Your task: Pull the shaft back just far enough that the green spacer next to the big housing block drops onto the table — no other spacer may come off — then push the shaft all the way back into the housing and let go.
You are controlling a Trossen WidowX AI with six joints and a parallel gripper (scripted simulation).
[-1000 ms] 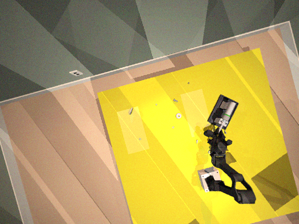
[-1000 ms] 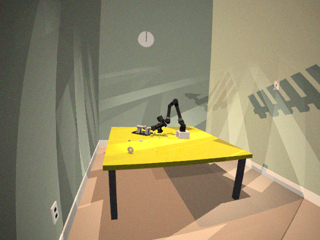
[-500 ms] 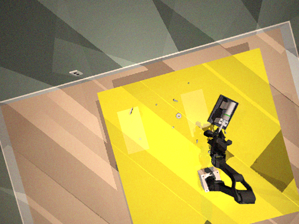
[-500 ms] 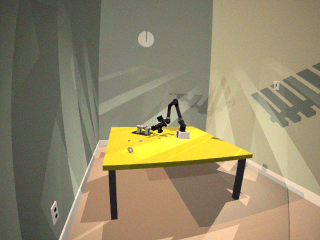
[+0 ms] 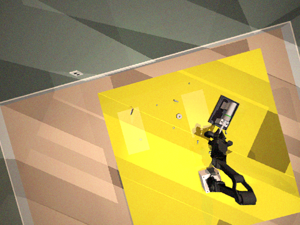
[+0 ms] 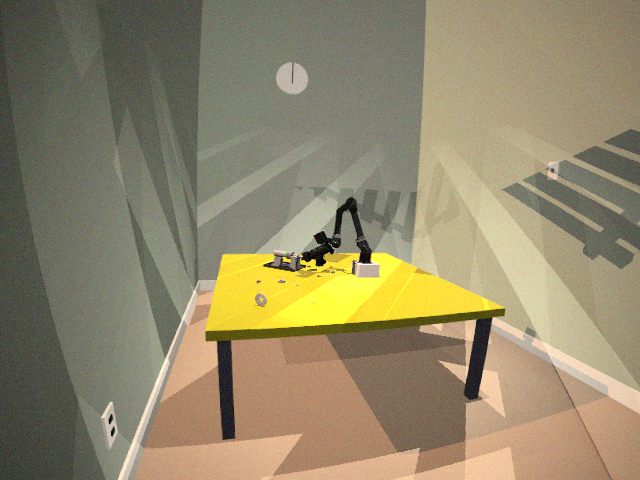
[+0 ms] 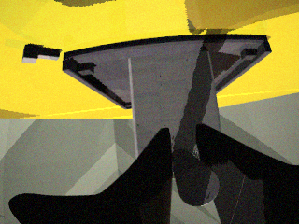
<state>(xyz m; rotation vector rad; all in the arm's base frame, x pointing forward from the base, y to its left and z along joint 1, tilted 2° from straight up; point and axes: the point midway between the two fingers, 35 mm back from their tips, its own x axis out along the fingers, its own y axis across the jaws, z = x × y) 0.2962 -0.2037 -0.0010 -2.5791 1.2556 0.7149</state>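
The grey shaft is 3 cm ahead of my gripper tip, 4 cm to the right of it and 2 cm above it. Round my gripper tip: green spacer 6 cm ahead, 8 cm to the right, 2 cm above.
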